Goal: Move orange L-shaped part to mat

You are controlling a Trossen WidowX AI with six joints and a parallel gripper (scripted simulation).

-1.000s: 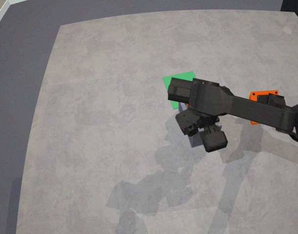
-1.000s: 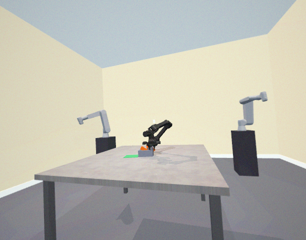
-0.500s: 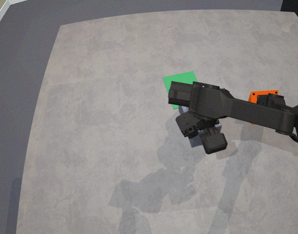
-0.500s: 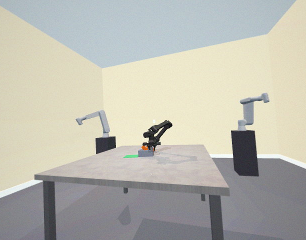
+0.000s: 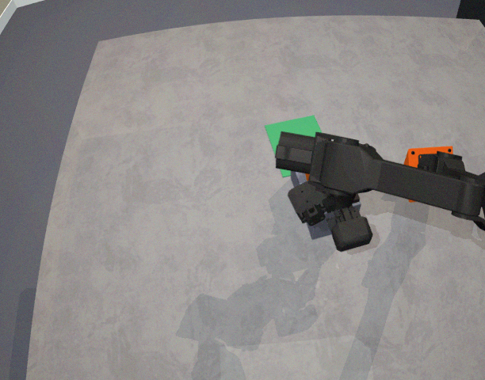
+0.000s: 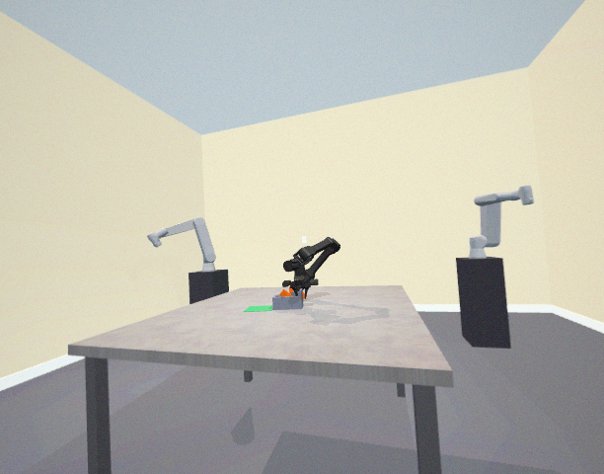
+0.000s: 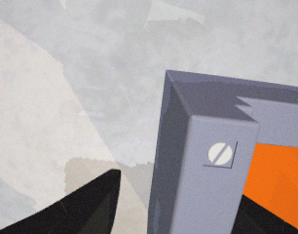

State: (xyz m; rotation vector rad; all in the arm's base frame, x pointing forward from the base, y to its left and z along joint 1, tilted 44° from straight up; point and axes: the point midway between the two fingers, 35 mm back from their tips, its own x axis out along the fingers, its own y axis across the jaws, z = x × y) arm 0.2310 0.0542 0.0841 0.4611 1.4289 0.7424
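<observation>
Now: the orange L-shaped part 10 mm ahead of my gripper tip and 50 mm to the right of it. The rest, counted from my gripper tip: green mat: 40 mm ahead, 220 mm to the right, 60 mm below.
</observation>
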